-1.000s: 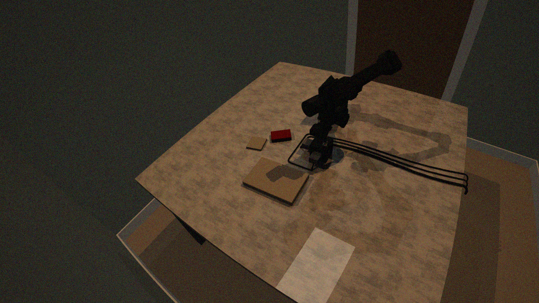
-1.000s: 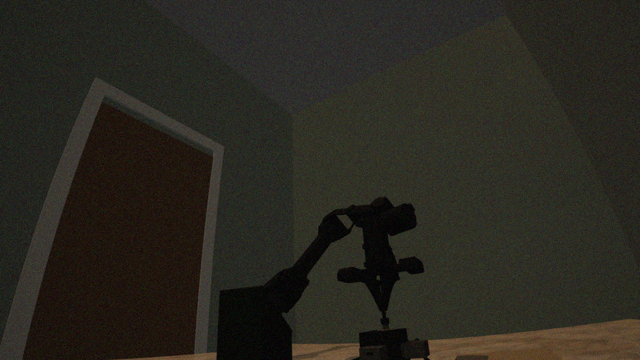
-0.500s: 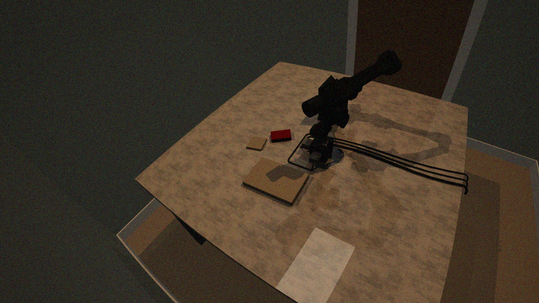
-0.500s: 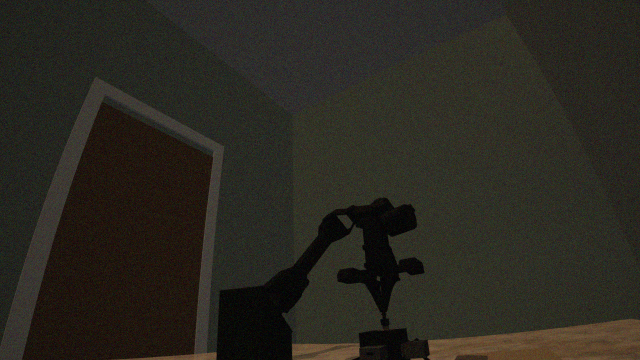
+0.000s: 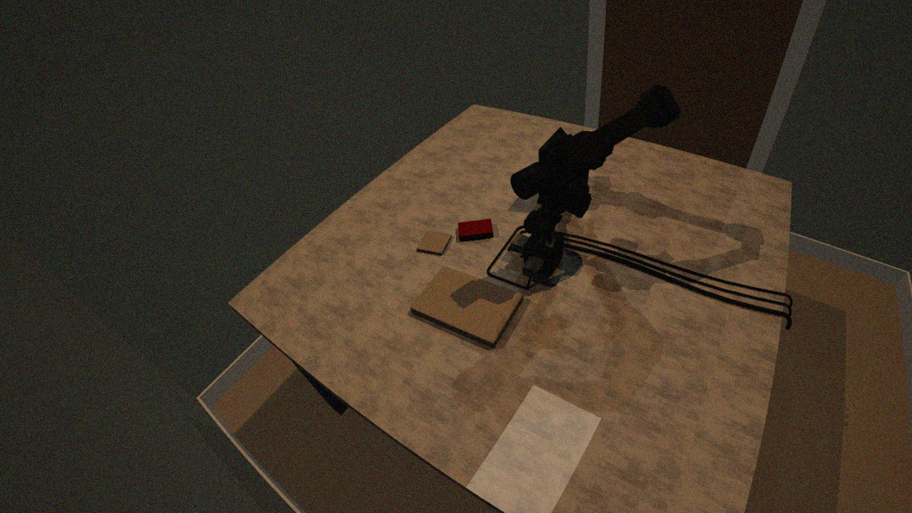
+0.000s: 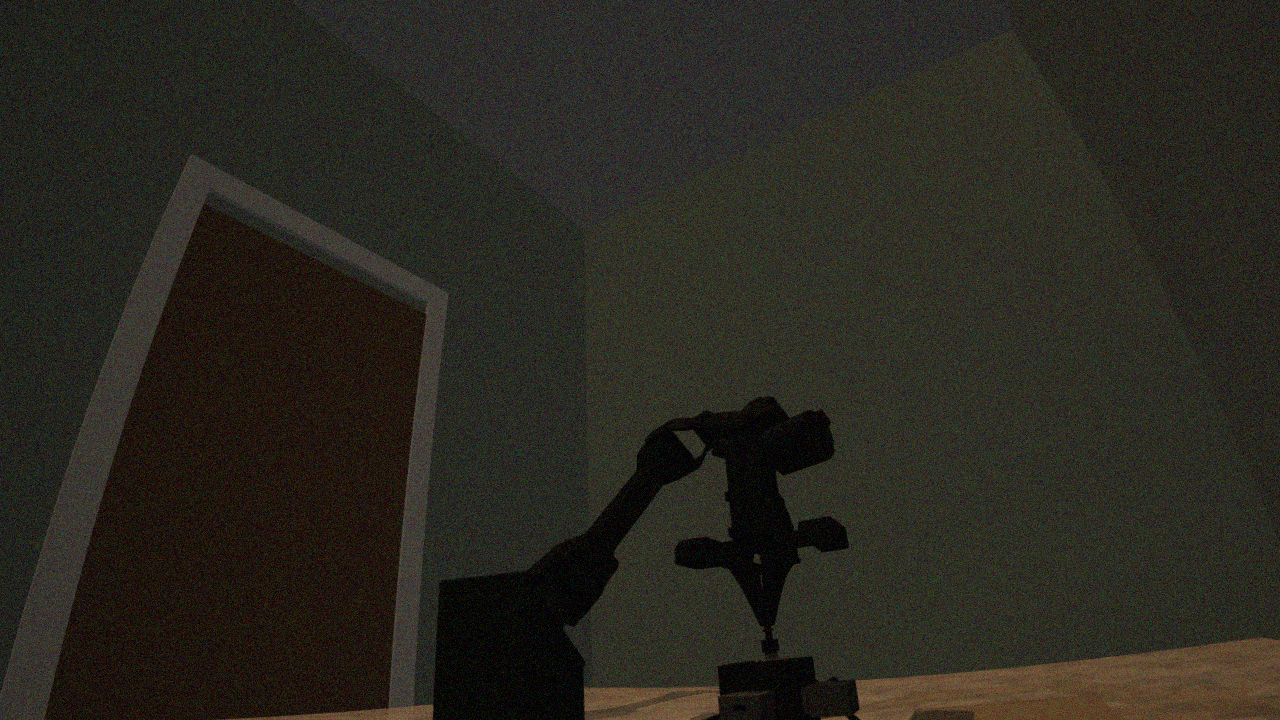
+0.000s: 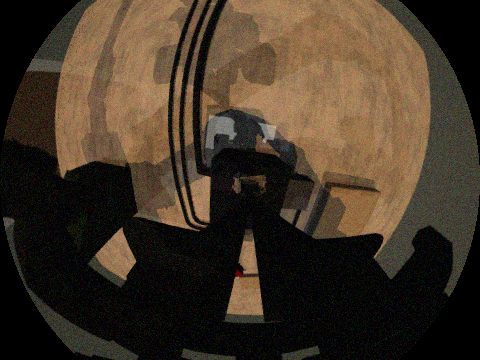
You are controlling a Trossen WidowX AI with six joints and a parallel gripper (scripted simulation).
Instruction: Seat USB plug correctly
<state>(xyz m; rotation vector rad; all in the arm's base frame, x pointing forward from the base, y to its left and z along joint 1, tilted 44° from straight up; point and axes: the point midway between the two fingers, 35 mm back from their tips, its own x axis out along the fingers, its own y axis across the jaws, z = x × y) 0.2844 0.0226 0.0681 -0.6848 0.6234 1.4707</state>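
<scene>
My gripper tip is now 20 mm above the USB plug. Round my gripper tip: red block: 230 mm to the right, 100 mm below, 20 mm behind; then tan tile: 310 mm to the right, 110 mm below, 80 mm ahead; then tan slab: 220 mm ahead, 110 mm to the right, 100 mm below.
</scene>
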